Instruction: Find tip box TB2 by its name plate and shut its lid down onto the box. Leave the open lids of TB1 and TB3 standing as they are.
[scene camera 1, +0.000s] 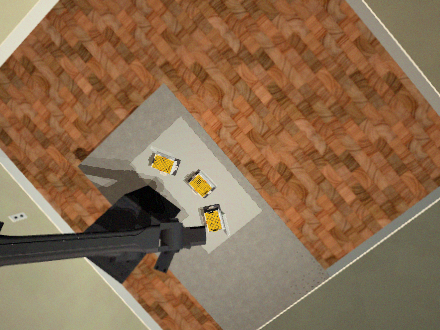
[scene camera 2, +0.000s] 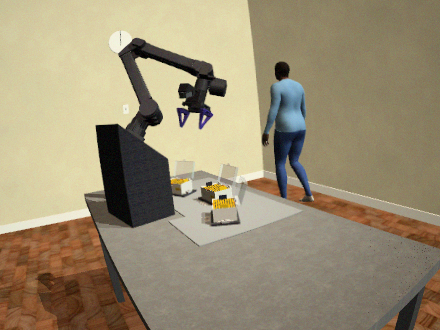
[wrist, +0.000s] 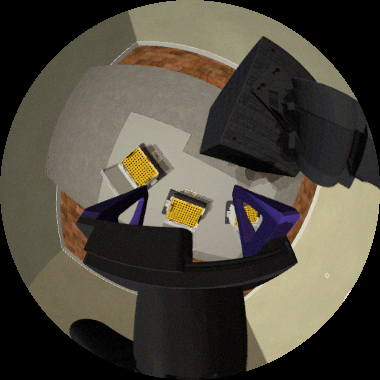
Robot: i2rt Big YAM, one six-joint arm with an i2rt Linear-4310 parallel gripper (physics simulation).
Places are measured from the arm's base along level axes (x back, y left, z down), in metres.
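Pixels of known places: gripper, fingertip midpoint: (scene camera 2: 190, 128) (wrist: 189, 189); arm's base at its link origin: (scene camera 2: 131, 138) (wrist: 281, 98).
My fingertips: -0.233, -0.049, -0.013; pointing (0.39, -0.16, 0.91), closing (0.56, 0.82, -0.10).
For each thing: its top centre in the pictures, then the offset to it from my fingertips, as dx, dy, dz. Level surfaces: height alone.
- middle box at its top centre: (wrist: 184, 214) (scene camera 2: 215, 184) (scene camera 1: 200, 186) -0.113, +0.087, +0.265
- far box at its top centre: (wrist: 248, 216) (scene camera 1: 161, 164) +0.009, +0.315, +0.265
- light mat at its surface level: dz +0.339
- grey table at its surface level: dz +0.342
Three white tip boxes with yellow tip racks stand with clear lids open. The near box (scene camera 1: 214, 220) (scene camera 2: 224, 213) (wrist: 140, 166) has its lid (scene camera 2: 242, 190) (wrist: 117, 179) tilted outward. The middle box (scene camera 1: 201, 185) (scene camera 2: 216, 192) (wrist: 185, 211) has its lid (scene camera 2: 228, 173) upright. The far box (scene camera 1: 164, 163) (scene camera 2: 181, 186) (wrist: 251, 215) has its lid (scene camera 2: 184, 168) upright; a finger partly covers this box in the wrist view. The name plates are too small to read, so I cannot tell which is TB2. My gripper (scene camera 2: 192, 127) (wrist: 189, 189) is open and empty, high above the boxes. The arm hides it in scene camera 1.
The boxes stand on a light mat (scene camera 1: 235, 197) (scene camera 2: 270, 215) (wrist: 150, 130) on the grey table (scene camera 1: 250, 275) (scene camera 2: 300, 260) (wrist: 105, 100). A black slanted pedestal (scene camera 2: 135, 180) (wrist: 245, 110) stands beside the mat under the arm's base. A person (scene camera 2: 290, 110) stands beyond the table.
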